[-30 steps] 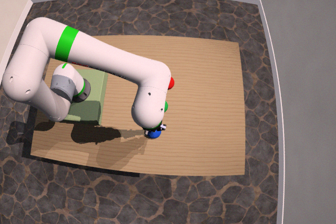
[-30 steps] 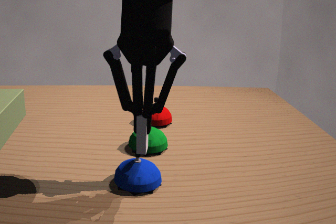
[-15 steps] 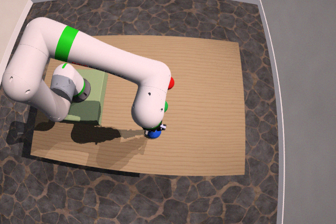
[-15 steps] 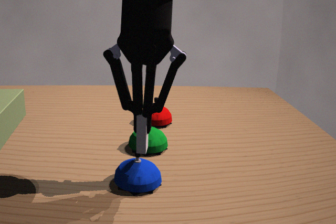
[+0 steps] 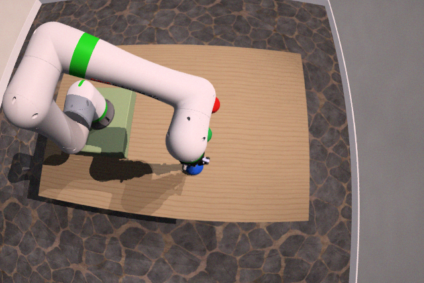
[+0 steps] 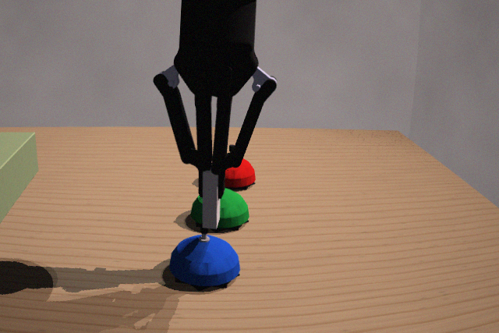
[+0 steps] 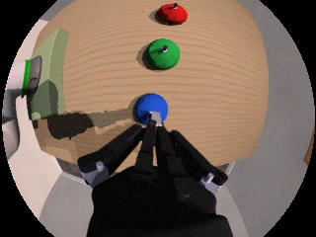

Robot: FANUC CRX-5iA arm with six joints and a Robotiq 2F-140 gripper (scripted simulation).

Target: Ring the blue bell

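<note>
The blue bell lies 10 mm behind my hand and 60 mm below it. From my hand the other things lie so: red bell 110 mm ahead, 270 mm to the left, 60 mm below; then green bell 50 mm ahead, 140 mm to the left, 60 mm below.
</note>
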